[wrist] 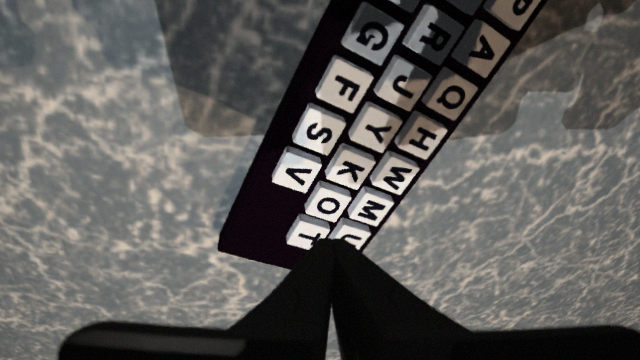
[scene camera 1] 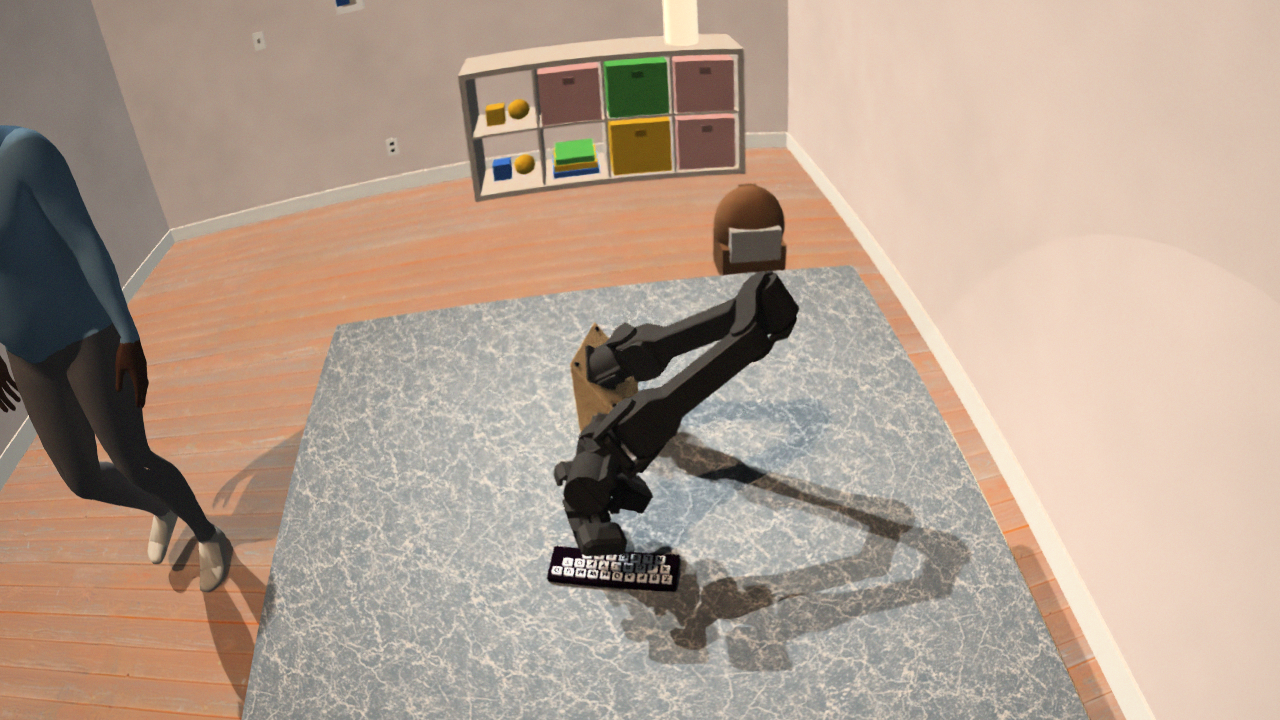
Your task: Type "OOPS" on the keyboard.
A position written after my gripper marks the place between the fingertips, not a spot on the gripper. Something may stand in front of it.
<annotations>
My gripper shows in the wrist view (pixel 330 251) and in scene camera 1 (pixel 581 547). A black keyboard shows in the wrist view and in scene camera 1. The same spot on the black keyboard: (wrist: pixel 392 77) is (scene camera 1: pixel 616 562).
</annotations>
